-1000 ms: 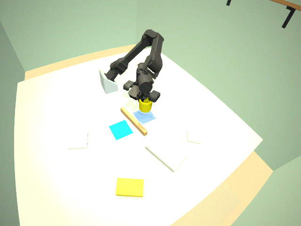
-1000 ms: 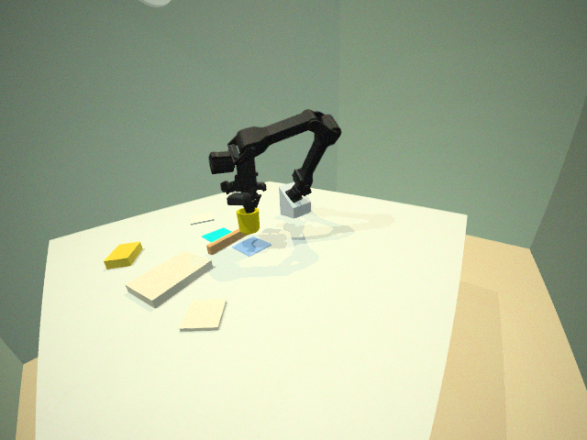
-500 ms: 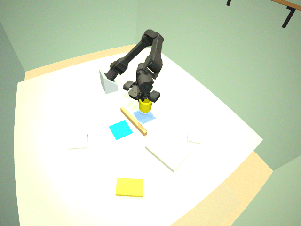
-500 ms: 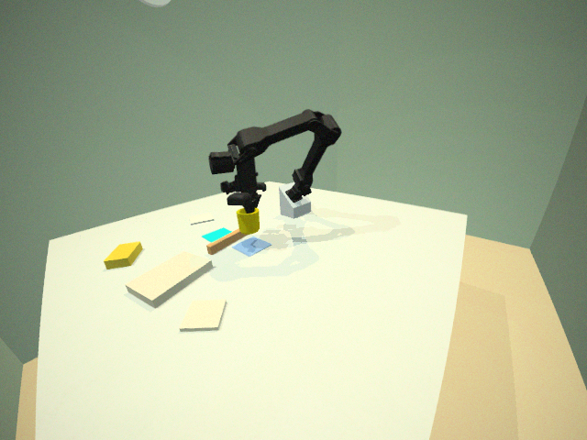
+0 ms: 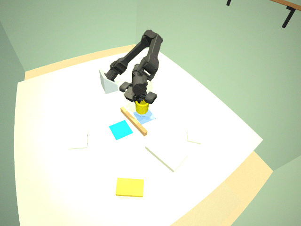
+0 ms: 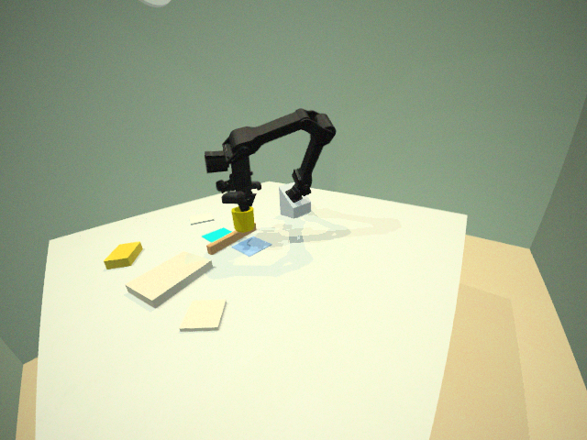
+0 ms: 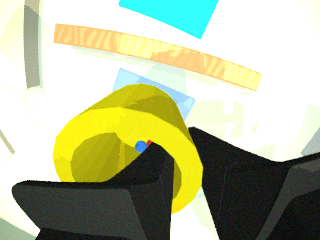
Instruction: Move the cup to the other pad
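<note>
Now: the cyan pad 120 mm to the right of my gripper tip, 100 mm below it and 50 mm ahead of it. Also, from my gripper tip: yellow cup: 20 mm ahead, 10 mm to the left; wooden bar: 90 mm below, 40 mm to the right, 30 mm ahead.
</note>
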